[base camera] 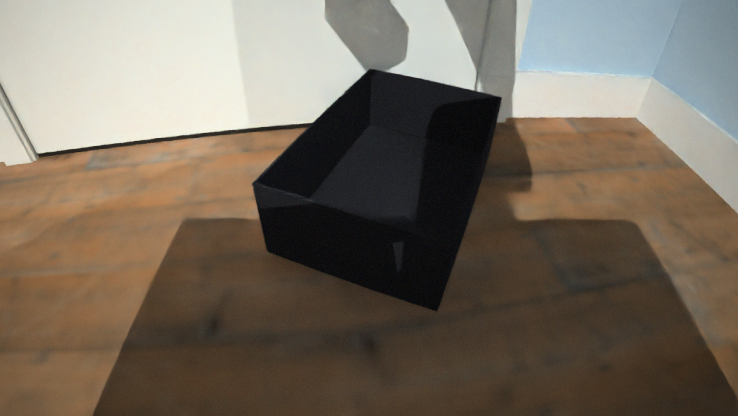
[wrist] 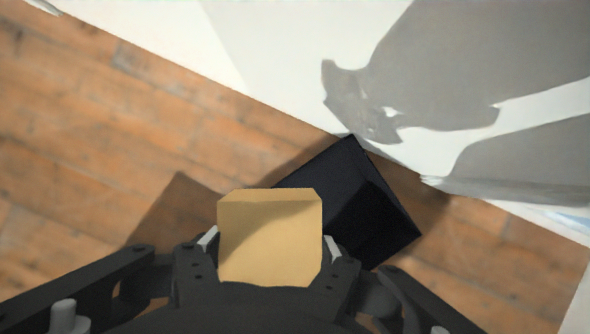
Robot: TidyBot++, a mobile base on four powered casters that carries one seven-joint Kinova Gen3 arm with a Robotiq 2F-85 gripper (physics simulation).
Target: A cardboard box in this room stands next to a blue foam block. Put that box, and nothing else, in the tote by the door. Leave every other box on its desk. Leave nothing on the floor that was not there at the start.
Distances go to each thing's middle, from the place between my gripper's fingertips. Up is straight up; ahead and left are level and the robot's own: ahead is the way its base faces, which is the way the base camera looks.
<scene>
Now: the black tote (base camera: 378,190) 290 mm below my hand, 70 mm to the right of it and 30 mm behind it.
</scene>
